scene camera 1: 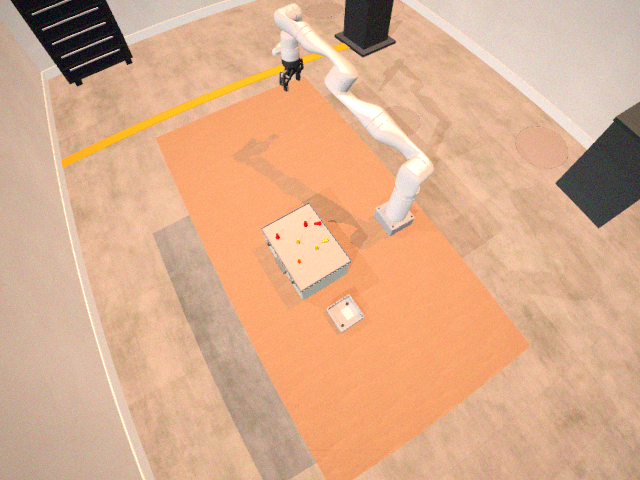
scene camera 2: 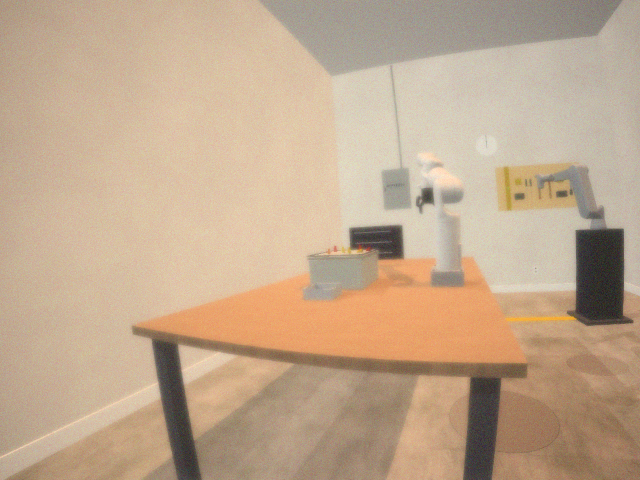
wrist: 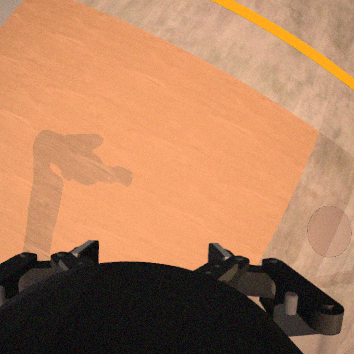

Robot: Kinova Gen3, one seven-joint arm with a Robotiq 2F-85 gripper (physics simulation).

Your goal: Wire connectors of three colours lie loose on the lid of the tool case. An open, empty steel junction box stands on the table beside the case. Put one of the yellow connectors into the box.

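Seen in the pictures: gripper, fingertip midpoint: (scene camera 1: pixel 292 85) (scene camera 2: pixel 428 214) (wrist: pixel 153 254); arm's base, origin of the base link: (scene camera 1: pixel 395 212) (scene camera 2: pixel 448 268).
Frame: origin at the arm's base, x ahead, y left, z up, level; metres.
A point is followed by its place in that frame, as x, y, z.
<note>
Three yellow connectors (scene camera 1: pixel 298 241) @(0.424, -0.097, 0.081) (scene camera 1: pixel 316 247) @(0.388, -0.033, 0.091) (scene camera 1: pixel 324 240) @(0.344, -0.043, 0.080) lie apart near the middle of the lid of the tool case (scene camera 1: pixel 316 268) @(0.432, 0.026, 0.069) (scene camera 2: pixel 338 271) @(0.406, 0.070, 0.011). Three red connectors (scene camera 1: pixel 305 223) @(0.362, -0.138, 0.093) (scene camera 1: pixel 317 223) @(0.321, -0.117, 0.079) (scene camera 1: pixel 277 236) @(0.476, -0.159, 0.086) and one orange connector (scene camera 1: pixel 298 260) @(0.470, -0.031, 0.091) are on the same lid. The open steel junction box (scene camera 1: pixel 353 324) @(0.430, 0.253, -0.038) (scene camera 2: pixel 320 293) @(0.422, 0.252, -0.037) stands on the table beside the case, with no connector visible inside. My gripper (scene camera 1: pixel 292 85) @(0.045, -0.674, 0.229) (scene camera 2: pixel 419 204) (wrist: pixel 153 254) @(0.045, -0.674, 0.229) is open and empty, high over the far end of the table and well away from the case. The connectors and box do not show in the wrist view.
The arm's base (scene camera 1: pixel 393 222) @(0.041, 0.031, 0.000) (scene camera 2: pixel 447 277) @(0.009, 0.060, -0.025) stands on the table (scene camera 1: pixel 413 372) @(0.364, 0.523, -0.059) (scene camera 2: pixel 361 330) @(0.232, 0.565, -0.059) (wrist: pixel 200 125) @(0.042, -0.893, -0.059) near its long edge, beside the case. A black drawer cabinet (scene camera 1: pixel 77 38) (scene camera 2: pixel 376 241) and a black pedestal (scene camera 1: pixel 367 23) (scene camera 2: pixel 599 273) stand beyond the table.
</note>
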